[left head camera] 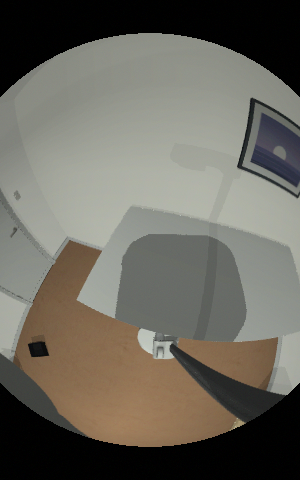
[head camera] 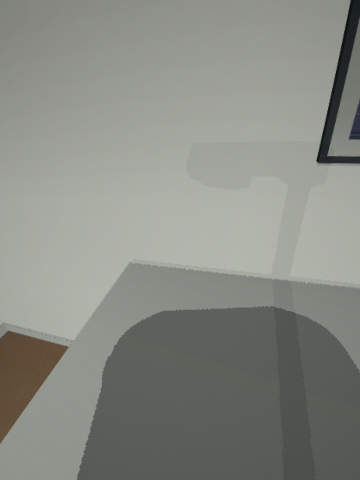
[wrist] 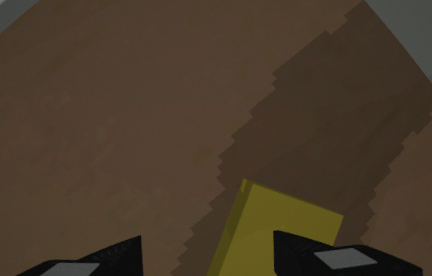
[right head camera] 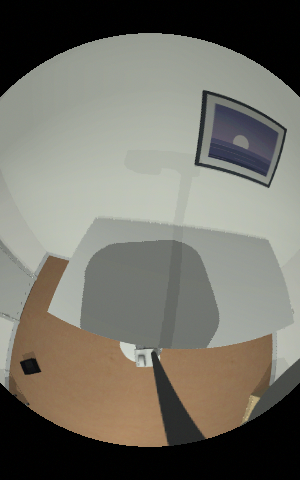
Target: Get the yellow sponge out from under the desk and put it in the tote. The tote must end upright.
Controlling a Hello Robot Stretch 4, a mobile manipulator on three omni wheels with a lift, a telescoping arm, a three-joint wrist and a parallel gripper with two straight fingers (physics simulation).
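Places are measured from the robot's base along level axes (x ahead, y left, z up), in centimetres.
Where they show: gripper, fingertip midpoint: (wrist: 207,253).
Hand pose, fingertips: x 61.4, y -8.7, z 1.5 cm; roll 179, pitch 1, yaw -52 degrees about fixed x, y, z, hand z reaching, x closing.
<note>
After its pixels a point has its place.
The yellow sponge (wrist: 285,212) {x 66.2, y -11.1, z 1.8 cm} lies on the brown floor at the bottom of the wrist view, partly cut off by the frame edge. My gripper (wrist: 207,253) {x 61.4, y -8.7, z 1.5 cm} is open, with the sponge's left part showing between the fingertips and the right finger covering part of it. The sponge is not between both fingers in full; the gap to it in depth is unclear. The white desk (head camera: 75,382) {x 39.1, y 31.4, z 92.3 cm} (left head camera: 107,270) {x 35.8, y 31.4, z 92.3 cm} (right head camera: 250,285) {x 21.2, y -69.8, z 92.3 cm} hides the sponge and my fingers from the head views. I cannot tell for certain which object is the tote.
A small black box-like object (left head camera: 38,349) {x -64.7, y 157.6, z -2.5 cm} (right head camera: 30,366) {x -64.5, y 157.8, z -2.4 cm} lies on the floor at the left. My dark arm (left head camera: 225,382) {x -5.9, y -8.8, z 125.1 cm} (right head camera: 172,410) {x -5.6, y -9.6, z 130.4 cm} reaches to the desk's front edge. A tan object (right head camera: 251,409) shows at the lower right. A framed picture (left head camera: 275,150) {x 71.6, y -58.9, z 155.8 cm} (right head camera: 240,142) {x 70.9, y -62.0, z 155.8 cm} hangs on the wall.
</note>
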